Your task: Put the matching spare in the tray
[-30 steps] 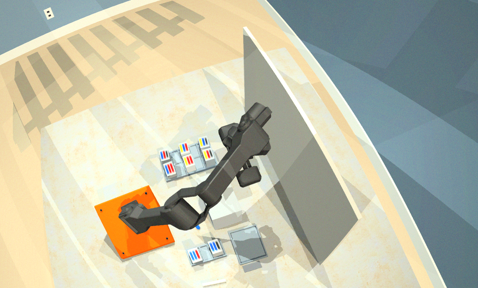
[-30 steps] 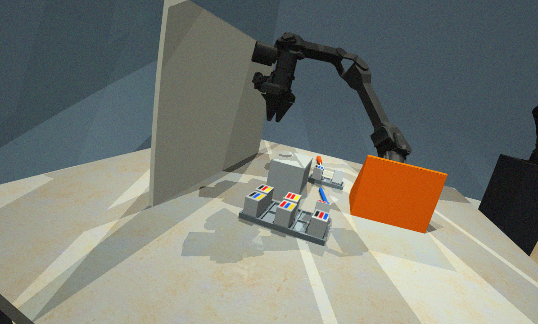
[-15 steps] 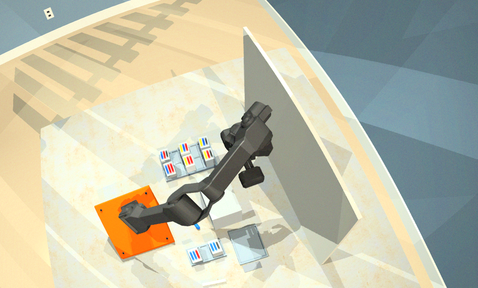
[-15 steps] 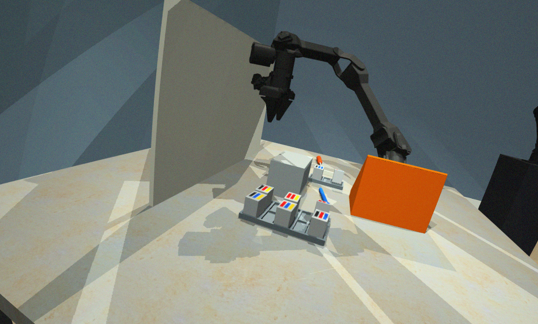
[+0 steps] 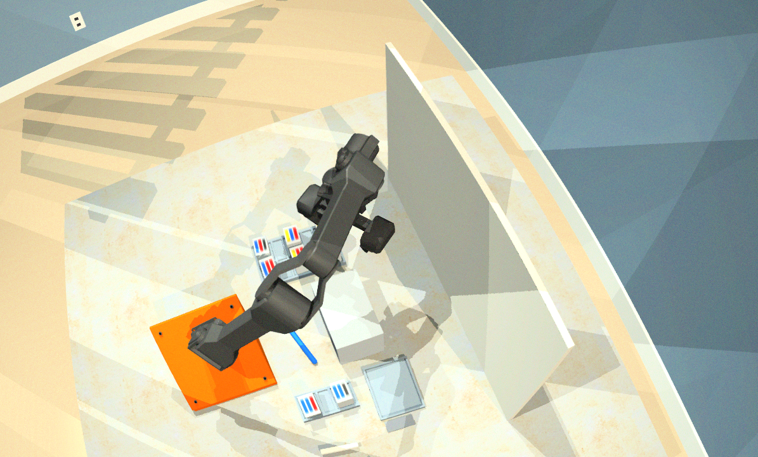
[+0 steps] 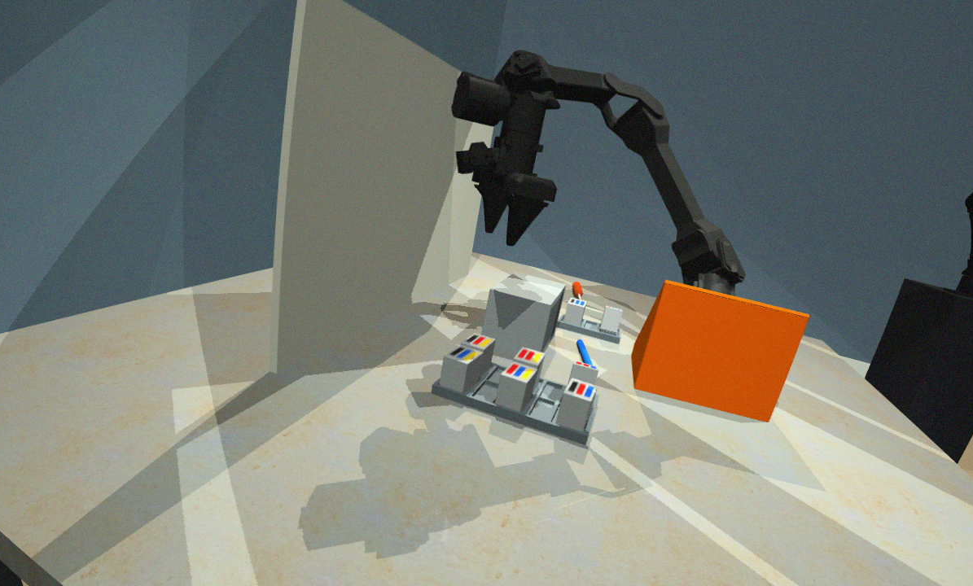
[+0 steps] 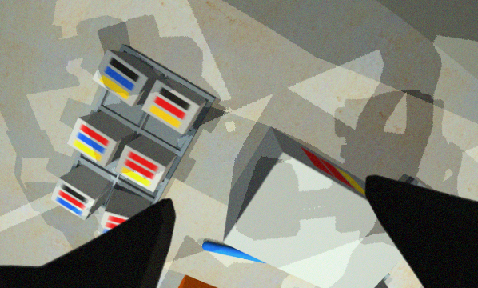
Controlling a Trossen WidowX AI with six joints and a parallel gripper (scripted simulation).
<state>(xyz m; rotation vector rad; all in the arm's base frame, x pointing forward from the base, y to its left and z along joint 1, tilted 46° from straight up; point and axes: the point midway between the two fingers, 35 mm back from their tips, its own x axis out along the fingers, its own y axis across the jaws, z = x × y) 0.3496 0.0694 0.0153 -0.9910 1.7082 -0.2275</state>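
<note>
Now: gripper tip 14 cm above the grey spare block, 10 cm to the right of it and 8 cm past it. Also, from my gripper tip: grey mounted unit 13 cm below, 8 cm to the right, 6 cm behind; then pale panel 18 cm ahead, 12 cm to the right, 4 cm above; then blue pen 18 cm below, 17 cm behind, 7 cm to the right.
</note>
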